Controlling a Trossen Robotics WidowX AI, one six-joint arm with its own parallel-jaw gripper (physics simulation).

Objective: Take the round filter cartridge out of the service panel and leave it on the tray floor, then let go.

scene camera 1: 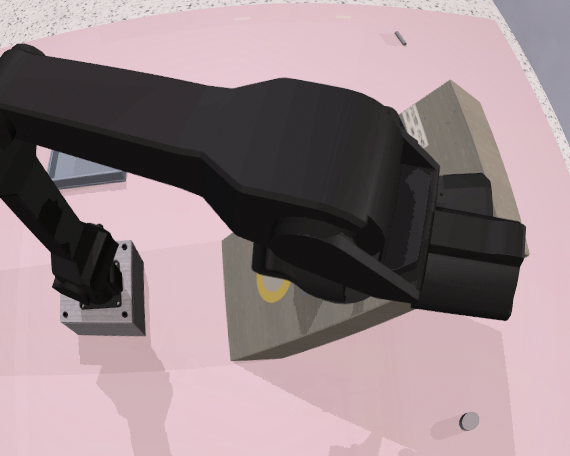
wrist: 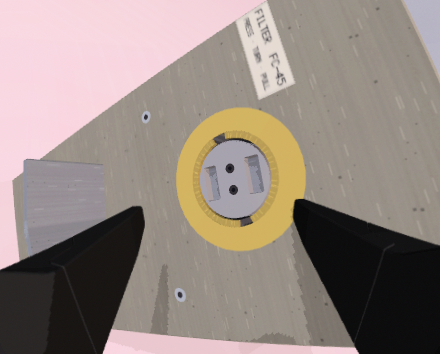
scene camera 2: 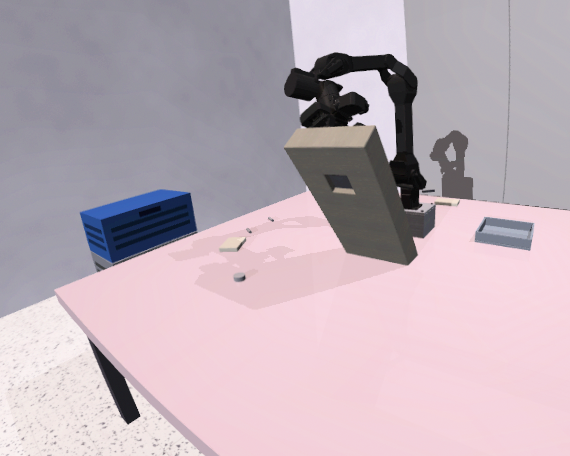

Scene:
A round filter cartridge shows in the wrist view [235, 179]. One and the same spot on a grey tray: [scene camera 2: 502, 232] is [scene camera 1: 77, 157].

